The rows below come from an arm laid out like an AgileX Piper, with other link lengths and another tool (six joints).
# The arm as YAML. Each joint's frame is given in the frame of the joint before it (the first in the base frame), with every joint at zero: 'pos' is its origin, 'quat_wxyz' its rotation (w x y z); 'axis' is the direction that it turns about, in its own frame. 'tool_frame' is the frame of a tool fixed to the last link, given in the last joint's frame.
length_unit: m
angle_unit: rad
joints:
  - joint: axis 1
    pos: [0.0, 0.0, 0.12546]
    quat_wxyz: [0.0, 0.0, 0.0, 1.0]
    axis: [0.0, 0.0, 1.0]
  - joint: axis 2
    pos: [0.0, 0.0, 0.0]
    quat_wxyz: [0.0, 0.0, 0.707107, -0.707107]
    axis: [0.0, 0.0, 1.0]
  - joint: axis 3
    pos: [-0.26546, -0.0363, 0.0]
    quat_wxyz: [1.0, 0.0, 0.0, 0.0]
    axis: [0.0, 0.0, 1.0]
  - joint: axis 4
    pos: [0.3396, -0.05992, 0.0]
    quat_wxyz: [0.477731, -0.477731, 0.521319, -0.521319]
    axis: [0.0, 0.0, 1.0]
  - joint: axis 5
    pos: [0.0, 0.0, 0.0]
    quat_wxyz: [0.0, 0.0, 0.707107, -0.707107]
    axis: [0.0, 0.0, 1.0]
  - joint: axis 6
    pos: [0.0, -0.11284, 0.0]
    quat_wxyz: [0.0, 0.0, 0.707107, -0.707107]
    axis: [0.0, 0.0, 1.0]
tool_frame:
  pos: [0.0, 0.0, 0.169]
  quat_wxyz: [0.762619, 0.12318, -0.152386, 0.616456]
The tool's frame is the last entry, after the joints.
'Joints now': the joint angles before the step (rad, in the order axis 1, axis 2, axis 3, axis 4, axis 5, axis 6). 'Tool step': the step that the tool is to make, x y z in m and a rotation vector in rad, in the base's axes. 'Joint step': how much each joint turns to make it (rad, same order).
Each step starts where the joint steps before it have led.
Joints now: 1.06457, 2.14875, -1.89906, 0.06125, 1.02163, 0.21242
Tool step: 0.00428, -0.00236, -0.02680, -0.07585, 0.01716, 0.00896
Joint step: 0.00001, 0.10295, -0.10228, -0.02205, 0.07416, -0.00181
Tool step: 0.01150, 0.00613, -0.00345, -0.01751, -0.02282, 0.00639
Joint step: 0.00000, 0.06498, -0.09451, -0.02846, 0.03382, -0.00142
